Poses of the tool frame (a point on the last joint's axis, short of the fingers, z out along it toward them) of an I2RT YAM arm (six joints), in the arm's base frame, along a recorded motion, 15 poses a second.
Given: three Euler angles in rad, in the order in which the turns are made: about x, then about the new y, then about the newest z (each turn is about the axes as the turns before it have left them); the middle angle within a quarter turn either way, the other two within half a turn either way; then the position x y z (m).
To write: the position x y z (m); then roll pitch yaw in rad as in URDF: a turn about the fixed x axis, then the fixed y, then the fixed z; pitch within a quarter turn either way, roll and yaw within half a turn. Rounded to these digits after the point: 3 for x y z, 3 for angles.
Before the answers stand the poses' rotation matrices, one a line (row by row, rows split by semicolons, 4 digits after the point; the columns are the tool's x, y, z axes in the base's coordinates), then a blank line. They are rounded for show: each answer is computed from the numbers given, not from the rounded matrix.
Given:
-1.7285 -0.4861 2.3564 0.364 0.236 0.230
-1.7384 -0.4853 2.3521 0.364 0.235 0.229
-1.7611 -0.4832 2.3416 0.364 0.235 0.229
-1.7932 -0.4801 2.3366 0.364 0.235 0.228
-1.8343 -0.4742 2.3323 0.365 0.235 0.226
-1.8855 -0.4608 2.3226 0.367 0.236 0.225
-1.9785 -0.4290 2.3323 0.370 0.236 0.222
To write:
-0.6253 -0.6251 -0.4672; -0.4373 -0.2151 0.8732; -0.6463 0.7503 -0.1389
-0.6229 -0.6280 -0.4665; -0.4423 -0.2091 0.8721; -0.6452 0.7496 -0.1476
-0.6169 -0.6352 -0.4646; -0.4536 -0.1955 0.8695; -0.6432 0.7472 -0.1675
-0.6148 -0.6393 -0.4619; -0.4712 -0.1718 0.8651; -0.6325 0.7495 -0.1956
-0.6139 -0.6439 -0.4566; -0.4927 -0.1394 0.8590; -0.6167 0.7523 -0.2317
-0.6117 -0.6543 -0.4447; -0.5149 -0.0975 0.8517; -0.6006 0.7500 -0.2772
-0.6275 -0.6582 -0.4160; -0.5505 -0.0028 0.8348; -0.5507 0.7528 -0.3606

0.364 0.236 0.230 1.754 0.703 -2.531
0.364 0.235 0.229 1.765 0.701 -2.524
0.364 0.235 0.229 1.791 0.699 -2.508
0.364 0.235 0.228 1.826 0.685 -2.488
0.365 0.235 0.226 1.870 0.665 -2.465
0.367 0.236 0.225 1.925 0.644 -2.442
0.370 0.236 0.222 2.017 0.583 -2.421

